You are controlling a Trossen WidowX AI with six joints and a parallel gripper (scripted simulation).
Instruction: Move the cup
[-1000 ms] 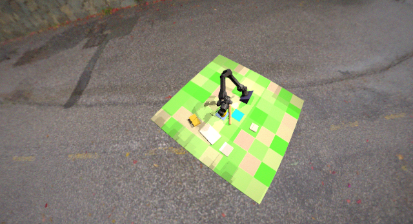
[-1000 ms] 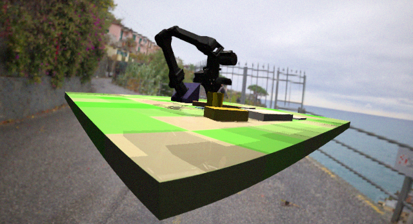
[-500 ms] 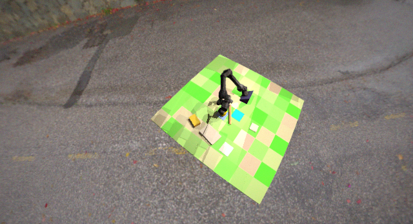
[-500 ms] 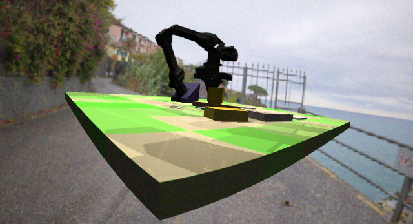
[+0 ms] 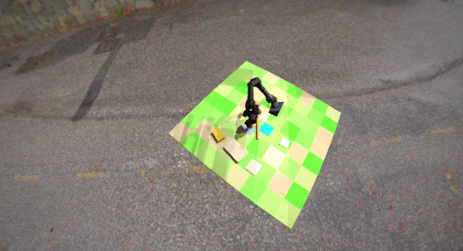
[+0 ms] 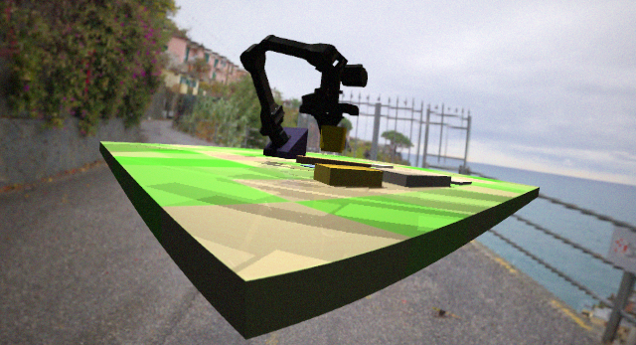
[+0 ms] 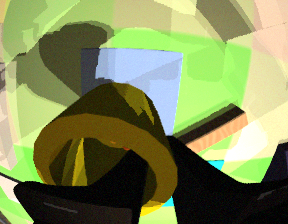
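My gripper tip is now 10 mm past the thin wooden bar, 70 mm to the right of it and 80 mm above it. From my gripper tip the other things lie so: tan slab: 280 mm ahead, 70 mm below; light blue pad: 20 mm ahead, 10 mm to the right, 90 mm below; yellow cup: 20 mm ahead.
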